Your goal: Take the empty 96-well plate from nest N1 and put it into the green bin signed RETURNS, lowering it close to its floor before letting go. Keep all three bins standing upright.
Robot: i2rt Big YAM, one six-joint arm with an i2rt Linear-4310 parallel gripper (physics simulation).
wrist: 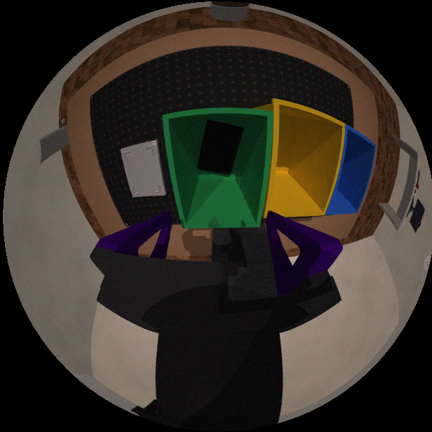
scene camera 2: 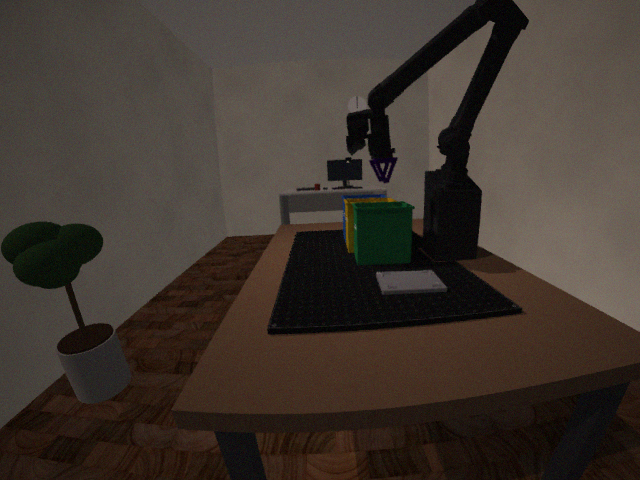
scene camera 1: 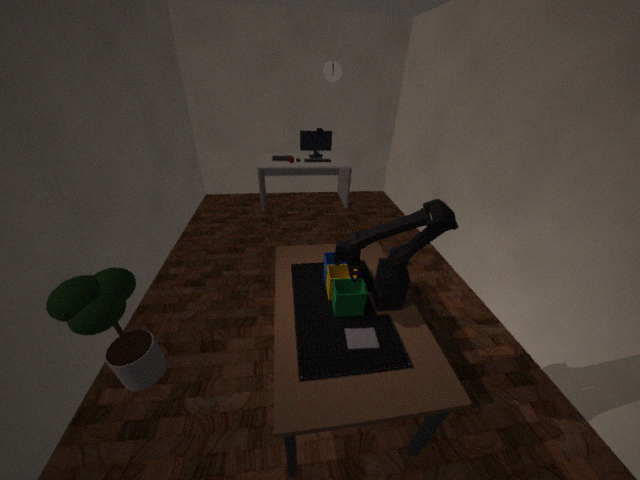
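Observation:
The green bin stands upright; its sign is not readable. The plate shows in the wrist view as a dark rectangle inside this bin, tilted against the wall away from the arm. It is too dark to make out wells. My gripper is open and empty, with purple fingers apart above the bins, higher than their rims. A pale grey flat nest lies beside the green bin with no plate on it; no N1 mark is readable.
The yellow bin and blue bin stand upright in a row beyond the green one. All stand on a black perforated mat on a wooden table.

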